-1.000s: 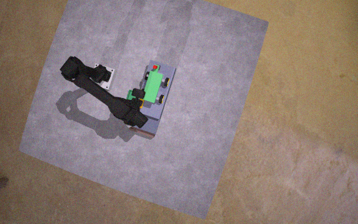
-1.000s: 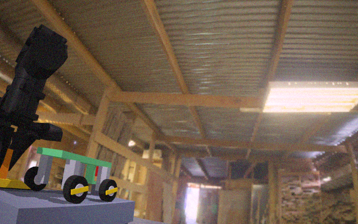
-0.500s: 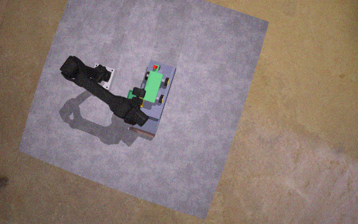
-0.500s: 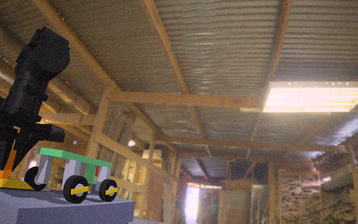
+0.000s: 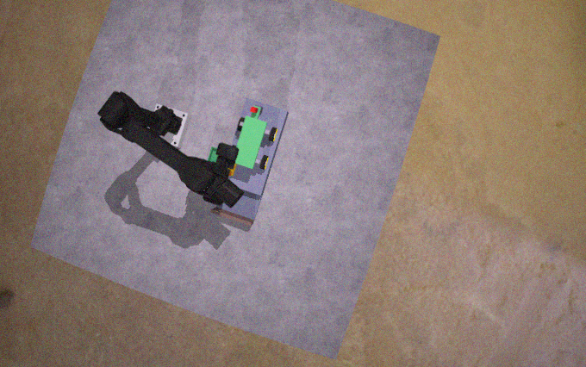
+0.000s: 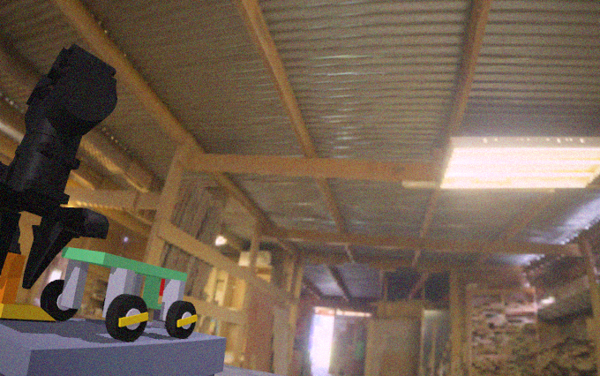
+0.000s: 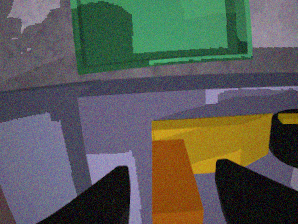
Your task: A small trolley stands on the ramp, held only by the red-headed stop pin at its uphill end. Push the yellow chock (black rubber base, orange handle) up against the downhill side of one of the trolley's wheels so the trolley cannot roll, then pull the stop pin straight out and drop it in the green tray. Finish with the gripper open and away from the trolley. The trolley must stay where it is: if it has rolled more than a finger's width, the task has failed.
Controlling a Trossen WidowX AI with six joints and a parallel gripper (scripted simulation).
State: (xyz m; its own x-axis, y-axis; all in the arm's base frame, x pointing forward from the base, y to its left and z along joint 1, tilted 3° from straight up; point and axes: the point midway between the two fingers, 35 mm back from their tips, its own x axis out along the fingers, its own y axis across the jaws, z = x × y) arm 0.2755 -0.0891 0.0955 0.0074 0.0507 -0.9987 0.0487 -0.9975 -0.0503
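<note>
The yellow chock lies 2 cm to the left of my gripper tip and 1 cm below it. The rest, counted from my gripper tip: trolley: 12 cm to the left, 4 cm ahead, 2 cm above; then brown strip: 14 cm to the right, 6 cm below, 6 cm ahead; then green tray: 10 cm below, 7 cm behind, 1 cm to the left.
</note>
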